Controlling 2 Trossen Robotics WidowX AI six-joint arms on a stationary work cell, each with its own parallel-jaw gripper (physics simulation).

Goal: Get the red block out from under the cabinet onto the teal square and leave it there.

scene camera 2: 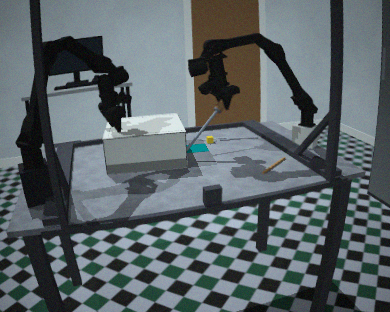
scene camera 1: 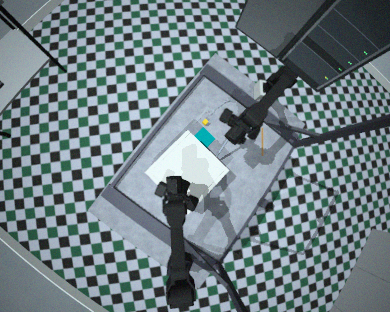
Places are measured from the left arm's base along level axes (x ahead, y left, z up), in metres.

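Pixels of known places: left gripper, fingertip midpoint: [scene camera 2: 116, 129]; right gripper, fingertip midpoint: [scene camera 2: 225, 109]; left arm's base, origin of the base link: [scene camera 2: 32, 165]; right arm's base, origin of the base link: [scene camera 2: 307, 125] [scene camera 1: 267, 88].
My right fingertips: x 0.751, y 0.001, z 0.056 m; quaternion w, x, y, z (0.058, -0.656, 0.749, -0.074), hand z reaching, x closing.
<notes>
For each thing: its top centre in the pictures, then the offset to it from my right fingertips. "spot": a spot on its surface instead.
- white cabinet, middle of its top: [scene camera 2: 143, 124] [scene camera 1: 187, 171] dx -0.290, dy +0.136, dz -0.040 m
- teal square, surface spot: [scene camera 2: 199, 148] [scene camera 1: 206, 137] spot: dx -0.063, dy +0.096, dz -0.175 m
- small yellow block, middle of its top: [scene camera 2: 209, 136] [scene camera 1: 205, 121] dx +0.017, dy +0.138, dz -0.150 m
- orange stick, middle of its top: [scene camera 2: 274, 164] [scene camera 1: 262, 141] dx +0.049, dy -0.234, dz -0.168 m
- dark box, middle of its top: [scene camera 2: 212, 186] dx -0.300, dy -0.341, dz -0.118 m
The white cabinet [scene camera 1: 167, 164] [scene camera 2: 145, 149] stands on the table, and the teal square [scene camera 1: 204, 137] [scene camera 2: 199, 148] lies beside it. The red block does not show in either view; the space under the cabinet is hidden. My right gripper [scene camera 1: 234, 136] [scene camera 2: 220, 104] is shut on a grey rod [scene camera 1: 222, 149] [scene camera 2: 203, 129], held above the table. The rod slants down, its lower end near the cabinet's side and the teal square. My left gripper [scene camera 1: 177, 195] [scene camera 2: 116, 124] is open and empty, pointing down over the cabinet top near its edge.
A small yellow block [scene camera 1: 205, 121] [scene camera 2: 210, 140] lies just beyond the teal square. An orange stick [scene camera 1: 262, 141] [scene camera 2: 274, 166] lies to the right on the table. A dark box [scene camera 2: 212, 196] sits at the table's front edge. Dark frame posts [scene camera 2: 336, 90] rise at the table's corners.
</notes>
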